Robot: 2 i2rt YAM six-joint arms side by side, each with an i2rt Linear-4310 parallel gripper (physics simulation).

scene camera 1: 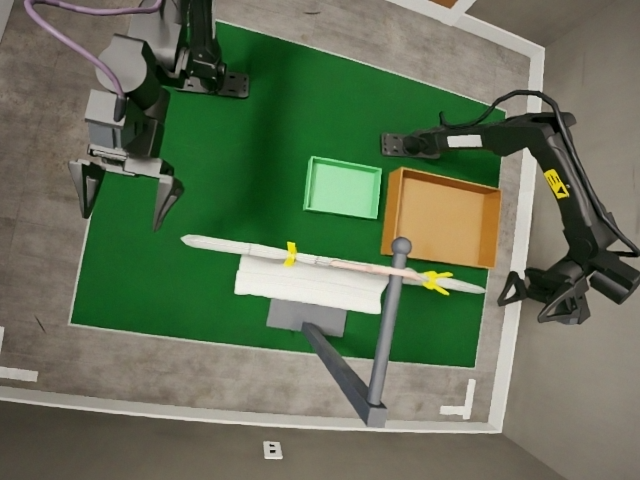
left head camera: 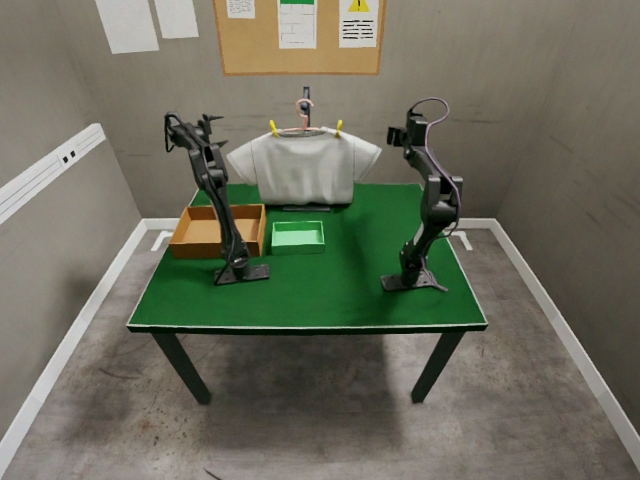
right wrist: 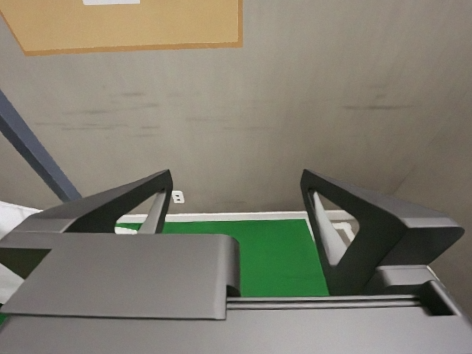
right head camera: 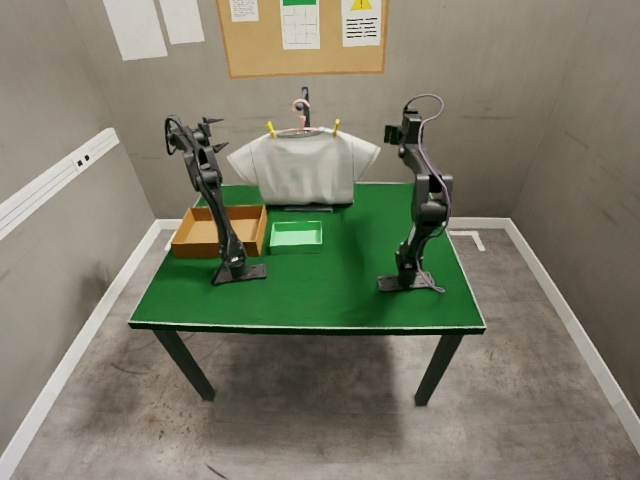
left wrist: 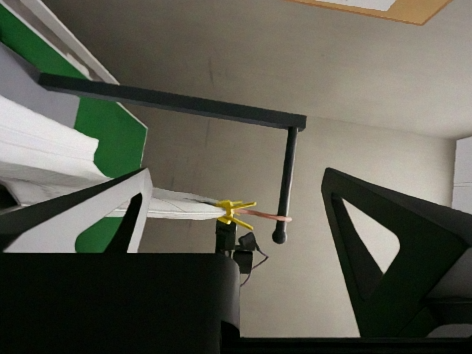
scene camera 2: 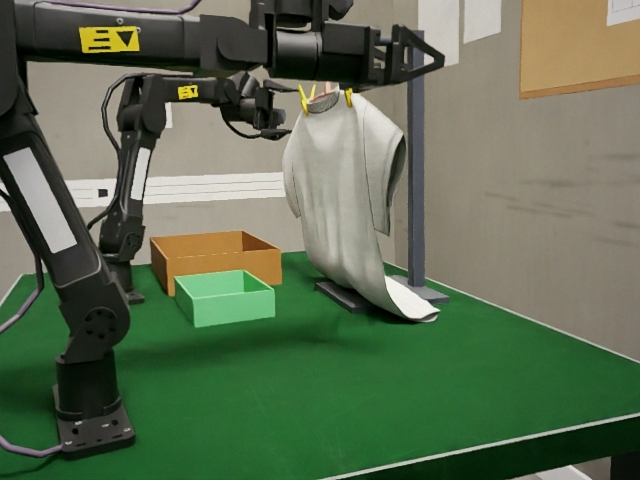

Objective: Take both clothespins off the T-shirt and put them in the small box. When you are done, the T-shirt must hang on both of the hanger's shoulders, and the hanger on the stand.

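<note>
A white T-shirt (left head camera: pixel 305 170) (right head camera: pixel 305 170) (scene camera 2: pixel 336 186) hangs on a pink hanger (left head camera: pixel 305 121) (left wrist: pixel 260 214), whose hook is over the rod of the grey stand (scene camera 1: pixel 385 335) (left wrist: pixel 175 102). A yellow clothespin (left head camera: pixel 273 128) (scene camera 1: pixel 437 282) (left wrist: pixel 233 212) clips the collar's left side in the head views; another clothespin (left head camera: pixel 339 128) (scene camera 1: pixel 291 253) clips its right side. The small green box (left head camera: pixel 298 248) (scene camera 1: pixel 342 186) is empty. My left gripper (left head camera: pixel 224 129) (scene camera 1: pixel 520 311) (left wrist: pixel 236 177) is open beside the left sleeve. My right gripper (scene camera 1: pixel 121 223) (right wrist: pixel 236 176) is open, beyond the right sleeve.
A larger orange-brown box (left head camera: pixel 217 251) (scene camera 1: pixel 391 217) stands beside the small box, under the left arm. The stand's post (scene camera 2: pixel 416 180) rises behind the shirt. The shirt's hem rests by the stand's base (scene camera 1: pixel 320 315). A pinboard (left head camera: pixel 305 64) hangs on the back wall.
</note>
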